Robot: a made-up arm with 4 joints.
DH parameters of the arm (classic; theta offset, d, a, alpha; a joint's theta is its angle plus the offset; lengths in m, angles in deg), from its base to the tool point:
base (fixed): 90 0.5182 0.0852 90
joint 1: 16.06 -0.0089 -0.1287 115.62
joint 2: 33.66 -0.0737 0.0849 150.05
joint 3: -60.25 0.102 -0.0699 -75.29
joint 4: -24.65 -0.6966 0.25 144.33
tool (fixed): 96.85 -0.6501 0 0
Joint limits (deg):
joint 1: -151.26..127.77
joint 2: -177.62..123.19
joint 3: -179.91..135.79
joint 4: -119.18..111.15
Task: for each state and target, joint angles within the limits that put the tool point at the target. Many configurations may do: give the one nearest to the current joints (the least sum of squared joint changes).
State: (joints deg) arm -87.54 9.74 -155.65 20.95
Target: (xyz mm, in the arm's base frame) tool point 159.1 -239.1 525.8
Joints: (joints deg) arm -105.01 -17.23 -174.07 64.14
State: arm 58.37 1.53 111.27 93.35
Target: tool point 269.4 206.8 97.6
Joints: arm 68.50 0.19 115.03 94.15
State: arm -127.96 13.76 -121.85 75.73
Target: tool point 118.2 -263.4 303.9
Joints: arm -122.88 -1.45 -110.13 110.11
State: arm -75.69 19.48 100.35 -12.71
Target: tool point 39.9 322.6 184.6
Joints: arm -88.11 -8.27 111.72 -45.99
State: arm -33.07 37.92 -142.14 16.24
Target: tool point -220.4 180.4 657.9
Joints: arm -6.96 65.13 -126.27 -31.40
